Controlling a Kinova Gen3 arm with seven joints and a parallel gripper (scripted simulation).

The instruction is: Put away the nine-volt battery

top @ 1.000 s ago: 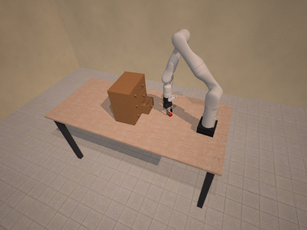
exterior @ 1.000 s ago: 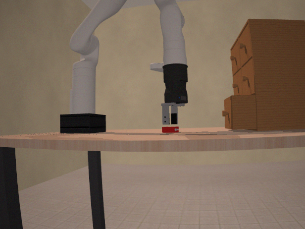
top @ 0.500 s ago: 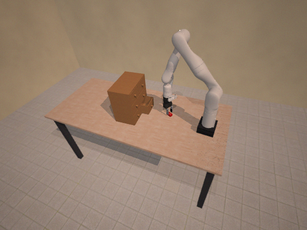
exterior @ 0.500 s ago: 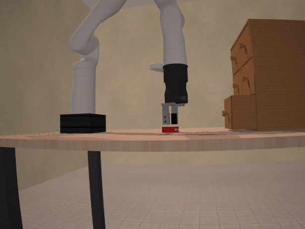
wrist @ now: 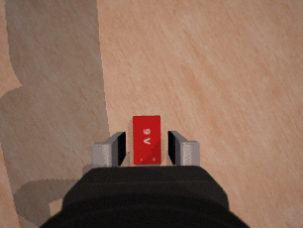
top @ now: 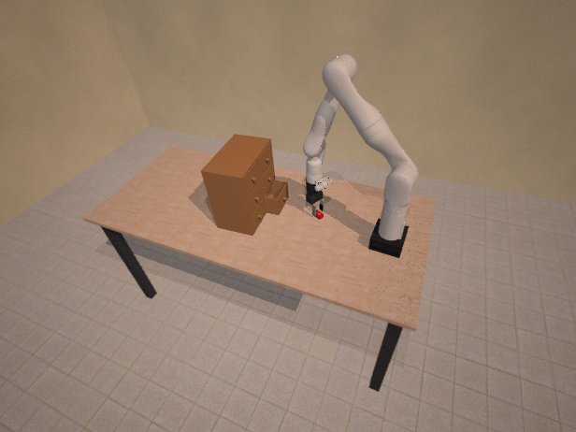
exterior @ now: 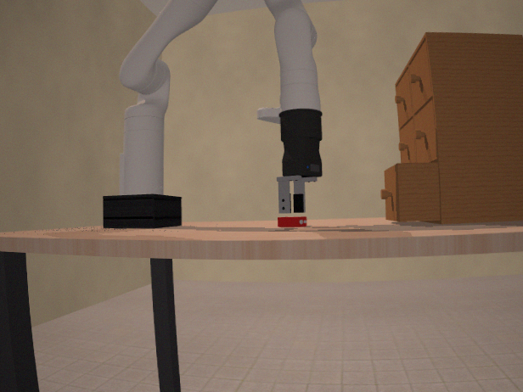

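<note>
Now: hand 3 cm above the nine-volt battery, 1 cm to the left of it and 1 cm short of it.
</note>
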